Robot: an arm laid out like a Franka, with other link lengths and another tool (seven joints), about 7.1 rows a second.
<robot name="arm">
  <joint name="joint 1" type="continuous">
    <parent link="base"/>
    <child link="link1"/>
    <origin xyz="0 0 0.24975" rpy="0 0 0"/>
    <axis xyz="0 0 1"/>
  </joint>
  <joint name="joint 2" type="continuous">
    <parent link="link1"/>
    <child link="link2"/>
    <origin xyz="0 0 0" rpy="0 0 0"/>
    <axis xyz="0 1 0"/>
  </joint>
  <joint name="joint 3" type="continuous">
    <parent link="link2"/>
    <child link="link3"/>
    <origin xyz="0 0 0.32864" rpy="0 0 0"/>
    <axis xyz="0 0 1"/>
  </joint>
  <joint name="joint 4" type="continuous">
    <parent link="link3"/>
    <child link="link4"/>
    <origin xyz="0.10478 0 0" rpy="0 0 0"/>
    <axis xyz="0 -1 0"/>
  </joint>
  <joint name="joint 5" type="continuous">
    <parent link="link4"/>
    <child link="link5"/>
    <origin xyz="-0.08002 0 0.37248" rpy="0 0 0"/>
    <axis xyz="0 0 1"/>
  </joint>
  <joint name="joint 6" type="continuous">
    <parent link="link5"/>
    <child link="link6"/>
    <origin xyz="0 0 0" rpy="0 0 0"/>
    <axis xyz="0 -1 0"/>
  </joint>
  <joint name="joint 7" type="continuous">
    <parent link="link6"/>
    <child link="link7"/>
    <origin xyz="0.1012 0 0" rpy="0 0 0"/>
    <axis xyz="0 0 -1"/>
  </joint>
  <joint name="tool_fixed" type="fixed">
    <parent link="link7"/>
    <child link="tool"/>
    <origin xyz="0.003 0.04 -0.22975" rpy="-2.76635 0 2.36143"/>
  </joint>
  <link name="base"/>
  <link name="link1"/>
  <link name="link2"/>
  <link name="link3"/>
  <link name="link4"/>
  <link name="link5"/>
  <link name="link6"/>
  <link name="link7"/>
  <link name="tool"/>
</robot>
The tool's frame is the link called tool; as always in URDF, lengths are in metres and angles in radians. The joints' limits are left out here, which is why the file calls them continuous.
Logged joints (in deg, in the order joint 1, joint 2, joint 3, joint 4, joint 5, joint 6, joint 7), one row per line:
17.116, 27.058, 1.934, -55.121, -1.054, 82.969, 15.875
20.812, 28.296, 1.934, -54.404, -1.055, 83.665, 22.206
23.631, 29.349, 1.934, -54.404, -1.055, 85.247, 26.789
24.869, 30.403, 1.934, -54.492, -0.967, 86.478, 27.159
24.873, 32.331, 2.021, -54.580, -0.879, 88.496, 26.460
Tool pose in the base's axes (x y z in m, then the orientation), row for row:
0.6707, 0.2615, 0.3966, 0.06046, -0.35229, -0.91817, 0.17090
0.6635, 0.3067, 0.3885, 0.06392, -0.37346, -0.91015, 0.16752
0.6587, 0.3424, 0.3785, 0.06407, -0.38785, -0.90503, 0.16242
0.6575, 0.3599, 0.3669, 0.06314, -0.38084, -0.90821, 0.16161
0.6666, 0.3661, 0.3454, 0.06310, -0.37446, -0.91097, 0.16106
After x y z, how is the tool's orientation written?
As a quaternion, w x y z.
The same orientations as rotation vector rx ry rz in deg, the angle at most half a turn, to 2 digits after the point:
-61.08, -159.20, 29.63
-64.62, -157.48, 28.99
-67.10, -156.58, 28.10
-65.93, -157.22, 27.98
-64.82, -157.70, 27.88

